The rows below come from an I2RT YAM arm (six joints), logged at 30 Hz.
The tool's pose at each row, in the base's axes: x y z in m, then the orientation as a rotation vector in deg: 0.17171, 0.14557, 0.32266, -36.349, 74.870, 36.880; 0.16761, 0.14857, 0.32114, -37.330, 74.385, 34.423; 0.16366, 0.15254, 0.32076, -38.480, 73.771, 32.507; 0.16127, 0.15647, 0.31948, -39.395, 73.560, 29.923; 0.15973, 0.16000, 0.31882, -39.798, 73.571, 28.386; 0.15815, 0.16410, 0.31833, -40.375, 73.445, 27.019; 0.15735, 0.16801, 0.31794, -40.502, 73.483, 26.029
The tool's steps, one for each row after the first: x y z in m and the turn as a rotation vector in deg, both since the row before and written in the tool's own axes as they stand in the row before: 0.00112, 0.00513, -0.00071, 0.696, 0.285, -2.337; -0.00014, 0.00561, 0.00021, 0.238, 0.175, -2.091; 0.00084, 0.00458, 0.00107, 0.823, 0.582, -2.286; 0.00023, 0.00364, 0.00139, 0.597, 0.431, -1.240; -0.00006, 0.00406, 0.00176, 0.361, 0.344, -1.256; -0.00006, 0.00338, 0.00215, 0.477, 0.274, -0.722
